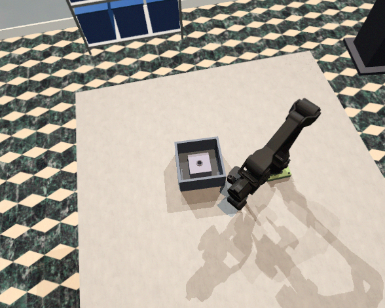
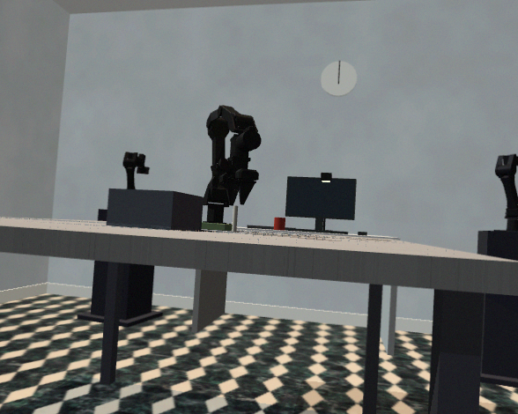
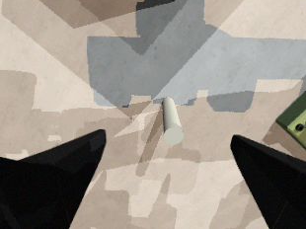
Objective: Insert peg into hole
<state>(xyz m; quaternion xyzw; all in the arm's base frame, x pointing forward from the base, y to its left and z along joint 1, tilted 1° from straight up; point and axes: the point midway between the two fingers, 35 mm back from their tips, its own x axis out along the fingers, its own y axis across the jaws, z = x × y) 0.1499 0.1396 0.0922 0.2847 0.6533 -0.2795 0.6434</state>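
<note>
Right now my hand is 8 cm above the pale grey peg. The rest, counted from my hand: box (17 cm to the right, 17 cm ahead, 9 cm below); plate (17 cm to the right, 17 cm ahead, 7 cm below).
</note>
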